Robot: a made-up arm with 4 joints. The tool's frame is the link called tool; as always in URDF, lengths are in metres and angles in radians. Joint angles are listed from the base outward. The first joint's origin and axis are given. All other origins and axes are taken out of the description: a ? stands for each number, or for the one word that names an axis. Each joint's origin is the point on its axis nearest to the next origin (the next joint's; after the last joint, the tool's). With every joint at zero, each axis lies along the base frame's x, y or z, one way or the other. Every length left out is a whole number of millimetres.
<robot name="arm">
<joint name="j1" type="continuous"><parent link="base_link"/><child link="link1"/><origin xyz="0.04 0 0.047" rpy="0 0 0"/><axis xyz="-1 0 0"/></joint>
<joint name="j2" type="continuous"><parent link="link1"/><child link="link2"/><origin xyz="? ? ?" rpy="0 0 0"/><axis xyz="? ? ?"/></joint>
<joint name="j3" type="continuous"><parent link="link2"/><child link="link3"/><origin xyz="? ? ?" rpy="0 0 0"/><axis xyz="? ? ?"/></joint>
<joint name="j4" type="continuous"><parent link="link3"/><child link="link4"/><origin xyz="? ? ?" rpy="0 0 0"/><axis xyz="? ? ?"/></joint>
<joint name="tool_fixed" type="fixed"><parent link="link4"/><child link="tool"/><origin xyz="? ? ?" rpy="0 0 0"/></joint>
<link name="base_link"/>
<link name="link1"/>
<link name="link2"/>
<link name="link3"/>
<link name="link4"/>
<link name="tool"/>
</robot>
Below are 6 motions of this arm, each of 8 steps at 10 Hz.
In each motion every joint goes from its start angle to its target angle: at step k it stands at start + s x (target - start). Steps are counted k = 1, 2, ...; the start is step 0. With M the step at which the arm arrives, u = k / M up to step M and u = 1 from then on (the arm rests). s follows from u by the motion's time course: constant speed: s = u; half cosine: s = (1 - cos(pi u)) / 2; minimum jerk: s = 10 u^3 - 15 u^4 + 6 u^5.
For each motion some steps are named. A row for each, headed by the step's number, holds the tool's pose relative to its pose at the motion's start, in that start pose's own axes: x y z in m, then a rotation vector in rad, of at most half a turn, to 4 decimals.
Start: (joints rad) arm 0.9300 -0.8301 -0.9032 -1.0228
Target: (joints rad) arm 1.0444 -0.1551 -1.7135 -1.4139
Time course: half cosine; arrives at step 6
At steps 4, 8:
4: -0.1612 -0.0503 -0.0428 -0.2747 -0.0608 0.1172
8: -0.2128 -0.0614 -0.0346 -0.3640 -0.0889 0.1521

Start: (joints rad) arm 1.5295 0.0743 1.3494 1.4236
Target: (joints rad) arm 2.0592 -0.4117 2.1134 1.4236
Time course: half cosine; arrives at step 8
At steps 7, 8:
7: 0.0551 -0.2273 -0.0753 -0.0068 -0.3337 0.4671
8: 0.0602 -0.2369 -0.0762 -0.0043 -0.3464 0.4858

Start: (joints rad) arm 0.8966 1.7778 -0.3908 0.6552
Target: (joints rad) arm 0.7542 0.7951 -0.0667 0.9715
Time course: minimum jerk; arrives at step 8
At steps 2, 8:
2: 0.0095 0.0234 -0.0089 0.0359 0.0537 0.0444
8: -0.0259 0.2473 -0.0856 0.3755 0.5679 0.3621

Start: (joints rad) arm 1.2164 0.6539 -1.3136 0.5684
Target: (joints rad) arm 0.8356 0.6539 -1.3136 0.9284
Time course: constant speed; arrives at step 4
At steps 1, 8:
1: 0.0191 0.0417 -0.0039 0.1652 -0.0478 0.0336
8: 0.0623 0.1624 0.0226 0.6592 -0.1735 0.1611

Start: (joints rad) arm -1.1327 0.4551 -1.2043 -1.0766
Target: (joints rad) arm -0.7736 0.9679 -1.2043 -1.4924
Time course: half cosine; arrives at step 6
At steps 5, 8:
5: -0.2954 -0.1132 0.0997 -0.6748 0.5096 0.0179
8: -0.3125 -0.1191 0.1145 -0.7254 0.5450 0.0219

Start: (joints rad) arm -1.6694 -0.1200 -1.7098 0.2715
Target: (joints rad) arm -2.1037 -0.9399 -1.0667 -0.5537
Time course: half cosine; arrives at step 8
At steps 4, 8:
4: 0.2101 -0.1031 0.1065 -0.4757 -0.2030 0.1023
8: 0.3903 -0.1099 0.3002 -0.9591 -0.4461 0.1193

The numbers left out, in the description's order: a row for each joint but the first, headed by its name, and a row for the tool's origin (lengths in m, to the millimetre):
j2: xyz 0 0.366 -0.195, axis 0 0 -1
j3: xyz 0.321 -0.078 0, axis 0 0 -1
j4: xyz -0.136 -0.062 0, axis 1 0 0
tool: xyz 0 0.015 -0.183

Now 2 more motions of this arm.
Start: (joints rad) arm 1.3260 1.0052 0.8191 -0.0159
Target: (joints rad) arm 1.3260 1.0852 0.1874 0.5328
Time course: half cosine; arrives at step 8
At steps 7, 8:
7: 0.0112 -0.0061 0.0309 0.5153 0.1318 0.5204
8: 0.0108 -0.0072 0.0331 0.5346 0.1428 0.5400

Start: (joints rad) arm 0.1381 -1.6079 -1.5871 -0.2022
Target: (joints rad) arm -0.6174 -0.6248 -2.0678 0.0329
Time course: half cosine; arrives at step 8
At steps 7, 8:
7: -0.2358 0.0938 0.4445 -0.4989 -0.0945 -0.4666
8: -0.2389 0.1051 0.4541 -0.5181 -0.1077 -0.4829

